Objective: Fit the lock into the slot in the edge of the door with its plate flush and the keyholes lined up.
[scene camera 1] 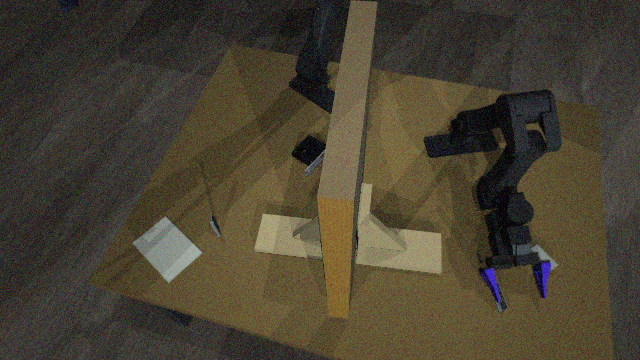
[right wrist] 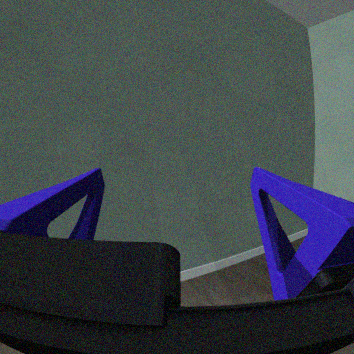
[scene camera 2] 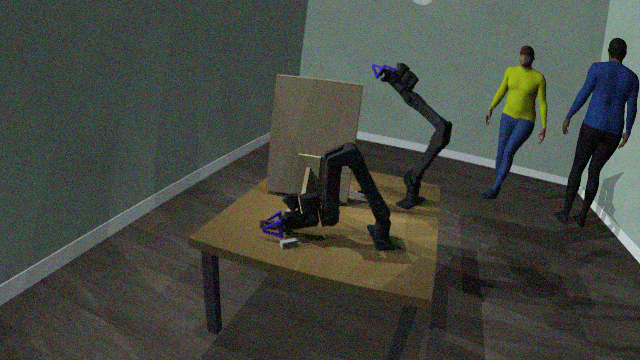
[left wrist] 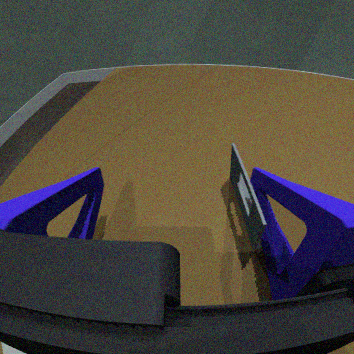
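Pixels of known places: left gripper, fingertip midpoint: (scene camera 1: 521, 300) (scene camera 2: 263, 226) (left wrist: 176, 175); right gripper, fingertip midpoint: (right wrist: 176, 175) (scene camera 2: 378, 65); left arm's base at its link origin: (scene camera 1: 460, 144) (scene camera 2: 380, 238); right arm's base at its link origin: (scene camera 1: 317, 94) (scene camera 2: 410, 202).
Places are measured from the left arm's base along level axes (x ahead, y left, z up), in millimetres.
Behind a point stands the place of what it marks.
The door (scene camera 1: 347, 115) @(x 321, y -387, z 560 mm) (scene camera 2: 315, 125) @(x 262, y -348, z 354 mm) stands upright in a pale stand (scene camera 1: 422, 252) @(x 319, y -195, z 18 mm); no slot can be made out in the edges that show. A black case with a silver plate, seemingly the lock (scene camera 1: 307, 150) @(x -31, y -441, z 19 mm), lies on the table beside the door, partly hidden by it. My left gripper (scene camera 1: 523, 299) @(x 464, y -9, z 26 mm) (scene camera 2: 270, 225) @(x 464, y -9, z 26 mm) (left wrist: 176, 175) @(x 464, y -9, z 26 mm) is open, low over the table. A thin grey plate with a window (left wrist: 246, 192) @(x 459, y -54, z 2 mm) stands tilted against the inner side of its right-hand finger in the left wrist view, not clamped. My right gripper (scene camera 2: 378, 70) @(x -61, y -631, z 644 mm) (right wrist: 176, 175) @(x -61, y -631, z 644 mm) is open and empty, high beyond the door.
A pale block (scene camera 1: 549, 257) @(x 374, y 96, z 22 mm) (scene camera 2: 288, 243) @(x 373, y 98, z 17 mm) lies beneath my left gripper. A pale square pad (scene camera 1: 167, 252) @(x 222, y -831, z 1 mm) and a thin tool with a grey end (scene camera 1: 215, 227) @(x 195, y -696, z 51 mm) lie left of the door in scene camera 1. Two people (scene camera 2: 522, 95) (scene camera 2: 607, 110) stand behind the table (scene camera 2: 400, 277) @(x -2, y 294, z 0 mm).
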